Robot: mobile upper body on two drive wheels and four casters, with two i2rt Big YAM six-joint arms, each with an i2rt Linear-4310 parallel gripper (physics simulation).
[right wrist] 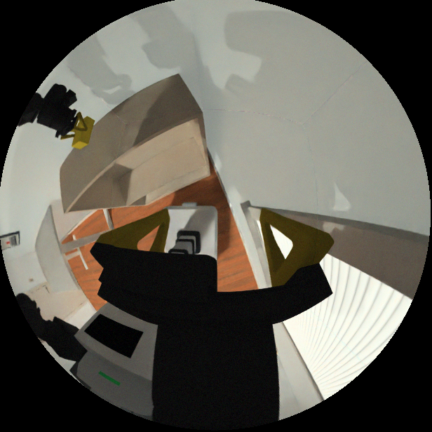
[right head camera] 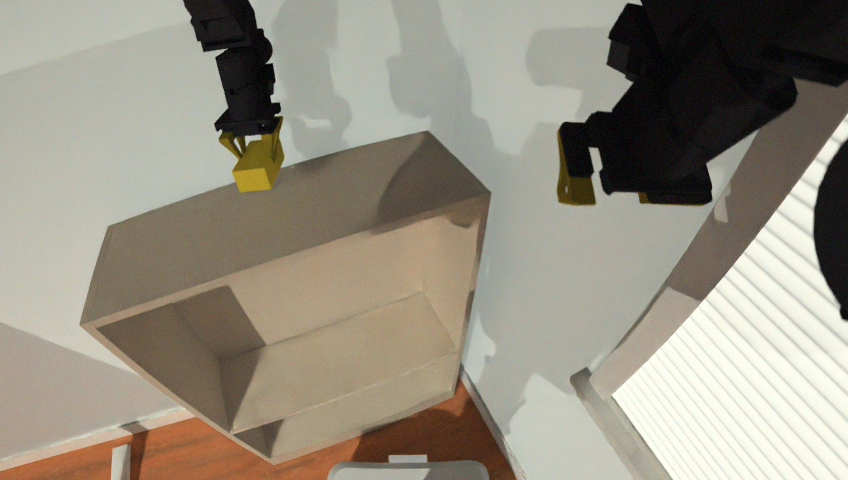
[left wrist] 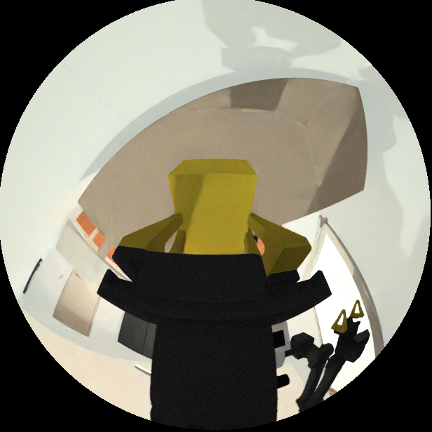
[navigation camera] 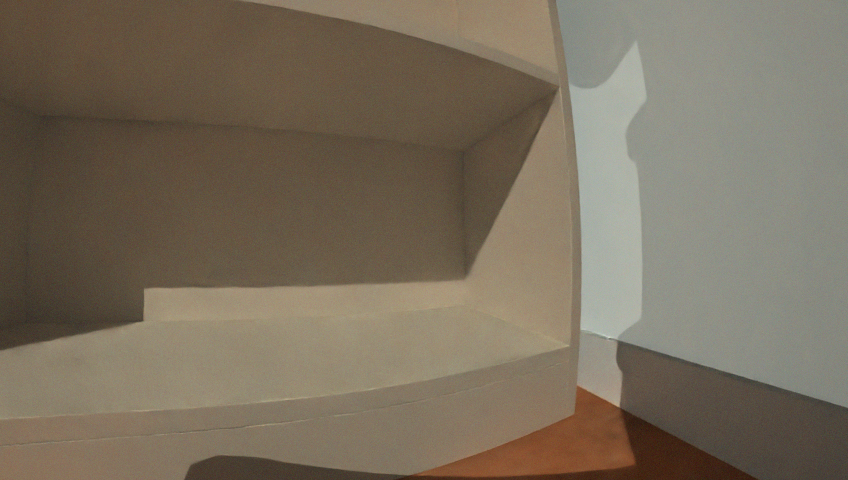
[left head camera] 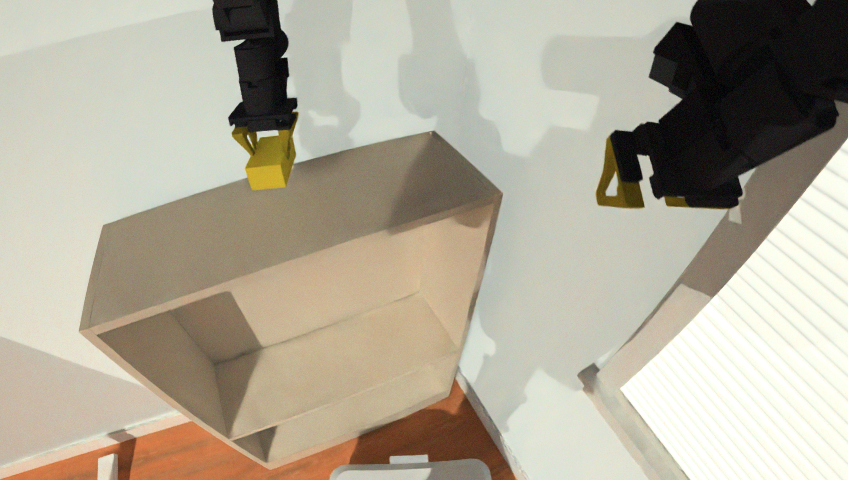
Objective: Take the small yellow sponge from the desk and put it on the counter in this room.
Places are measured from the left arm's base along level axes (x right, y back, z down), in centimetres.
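Where they show: left gripper, between the fingertips: [right head camera: 260,162] [left head camera: 272,159]; right gripper, between the fingertips: [right head camera: 601,196] [left head camera: 633,199].
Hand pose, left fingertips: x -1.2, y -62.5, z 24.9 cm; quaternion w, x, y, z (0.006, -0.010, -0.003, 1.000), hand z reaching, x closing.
Note:
After its pixels a point has its place.
The yellow sponge [left head camera: 266,177] {x -0.9, y -57.3, z 25.2 cm} [right head camera: 252,179] {x -0.8, y -57.3, z 25.0 cm} [left wrist: 215,190] [right wrist: 80,140] is a block held between the fingers of my left gripper [left head camera: 271,152] {x -1.2, y -62.5, z 24.9 cm} [right head camera: 259,153] {x -1.2, y -62.5, z 24.9 cm} [left wrist: 214,213], which is shut on it. In both head views the sponge overlaps the far edge of the flat top of the tan, open-fronted counter [left head camera: 357,202] {x 13.3, y -62.3, z 35.0 cm} [right head camera: 339,196] {x 12.2, y -64.4, z 35.0 cm} [left wrist: 145,170] [right wrist: 145,110] [navigation camera: 517,380]. The height between sponge and top is hard to tell. My right gripper [left head camera: 654,202] {x 45.1, y -35.5, z 12.8 cm} [right head camera: 617,199] {x 45.1, y -35.5, z 12.8 cm} [right wrist: 214,213] is open and empty, to the right of the counter. The desk is not clearly identifiable.
A pale wall [left head camera: 535,285] {x 52.5, y -58.6, z 56.9 cm} [navigation camera: 714,178] {x 53.1, y -57.0, z 111.7 cm} stands behind and right of the counter. A window blind [left head camera: 773,356] {x 67.8, y -19.3, z 24.9 cm} [right head camera: 743,368] {x 67.3, y -20.6, z 27.5 cm} [right wrist: 350,320] is at the right. Orange floor [left head camera: 416,434] {x 26.6, y -48.5, z 141.0 cm} [navigation camera: 595,434] {x 41.8, y -60.8, z 141.0 cm} and the light grey robot base [left head camera: 410,472] {x 22.6, y -28.7, z 115.0 cm} [right wrist: 205,225] lie below.

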